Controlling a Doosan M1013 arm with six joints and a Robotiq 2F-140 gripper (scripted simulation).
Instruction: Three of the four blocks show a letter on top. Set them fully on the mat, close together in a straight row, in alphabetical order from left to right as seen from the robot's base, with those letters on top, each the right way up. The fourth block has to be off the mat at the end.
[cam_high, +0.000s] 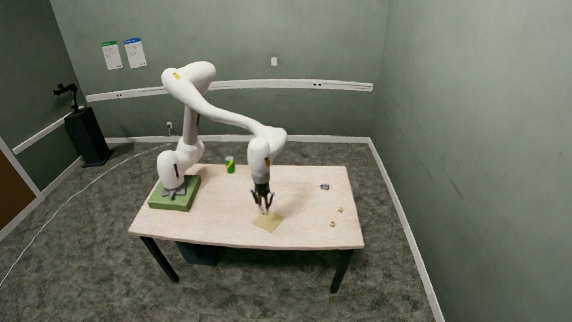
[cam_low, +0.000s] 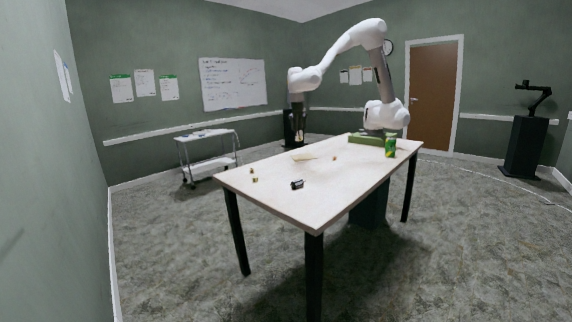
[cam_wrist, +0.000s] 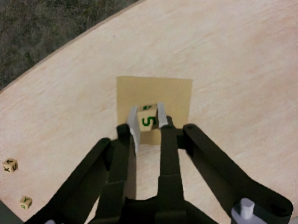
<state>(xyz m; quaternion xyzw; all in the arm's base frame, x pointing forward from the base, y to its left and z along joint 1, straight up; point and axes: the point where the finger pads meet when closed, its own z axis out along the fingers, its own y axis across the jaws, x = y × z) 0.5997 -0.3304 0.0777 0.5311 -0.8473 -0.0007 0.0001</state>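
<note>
The tan mat is 14 cm below my hand, 4 cm to the left of it and 2 cm ahead of it. From my hand the other things lie so: black object: 41 cm ahead, 26 cm to the left, 12 cm below; then can: 54 cm to the left, 22 cm behind, 7 cm below.
</note>
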